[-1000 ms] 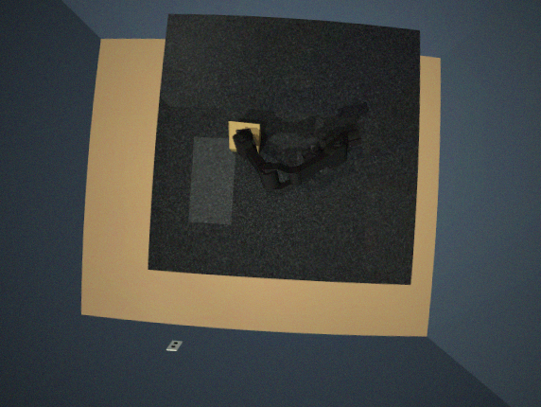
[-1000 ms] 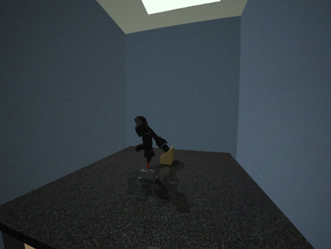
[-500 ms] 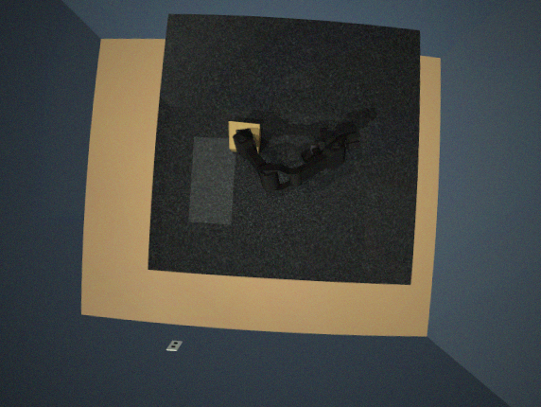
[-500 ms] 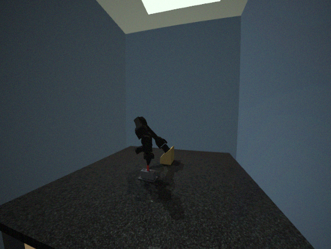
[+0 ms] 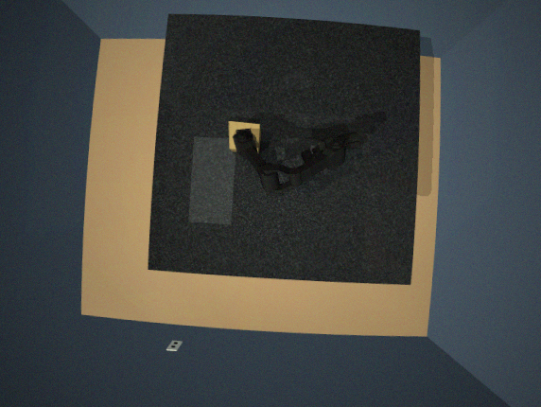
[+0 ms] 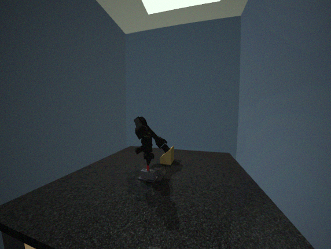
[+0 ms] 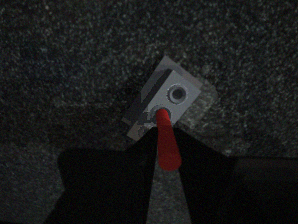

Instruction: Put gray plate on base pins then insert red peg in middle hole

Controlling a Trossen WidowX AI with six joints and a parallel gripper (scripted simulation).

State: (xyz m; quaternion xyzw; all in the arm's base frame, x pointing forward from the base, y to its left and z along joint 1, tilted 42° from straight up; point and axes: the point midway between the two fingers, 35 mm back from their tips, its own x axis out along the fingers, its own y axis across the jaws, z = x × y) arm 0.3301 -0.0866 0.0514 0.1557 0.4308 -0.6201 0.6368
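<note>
The red peg is right at my gripper tip. The rest, counted from my gripper tip: gray plate (50 mm below).
</note>
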